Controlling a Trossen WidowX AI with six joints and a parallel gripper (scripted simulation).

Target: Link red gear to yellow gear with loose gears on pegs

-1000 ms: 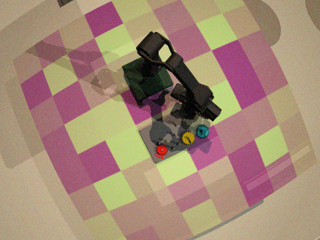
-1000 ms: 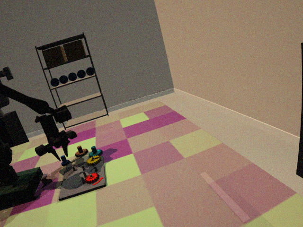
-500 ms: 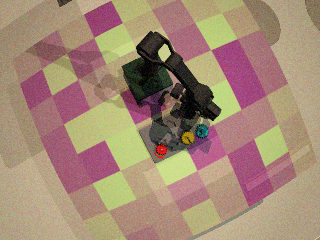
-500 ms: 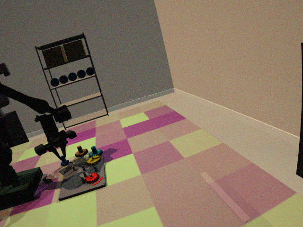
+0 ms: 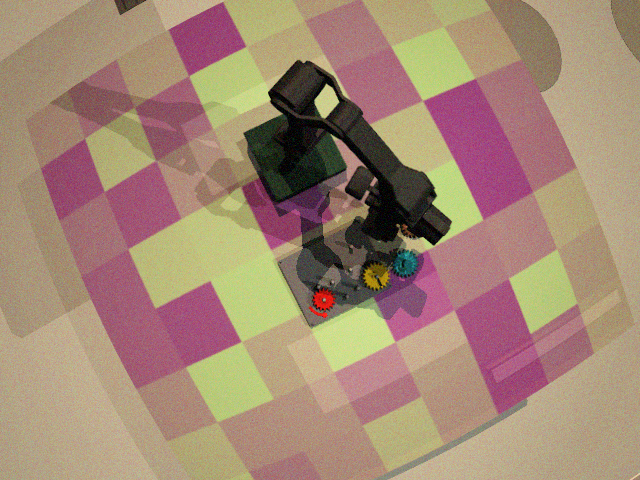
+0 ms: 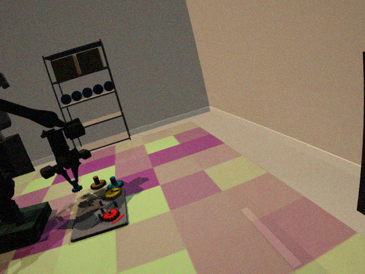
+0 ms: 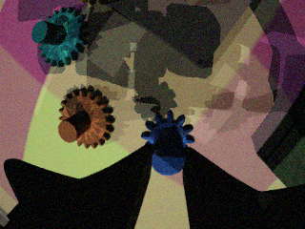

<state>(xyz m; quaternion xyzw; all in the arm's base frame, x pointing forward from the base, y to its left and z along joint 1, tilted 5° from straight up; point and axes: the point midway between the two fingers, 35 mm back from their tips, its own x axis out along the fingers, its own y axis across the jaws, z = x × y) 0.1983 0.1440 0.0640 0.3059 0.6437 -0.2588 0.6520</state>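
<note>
Now: the red gear 170 mm ahead of my gripper tip, 190 mm to the right of it and 40 mm below it. Round my gripper tip: blue gear: 10 mm below; brown gear: 60 mm ahead, 60 mm to the left, 40 mm below; teal gear: 140 mm ahead, 20 mm to the left, 40 mm below.
</note>
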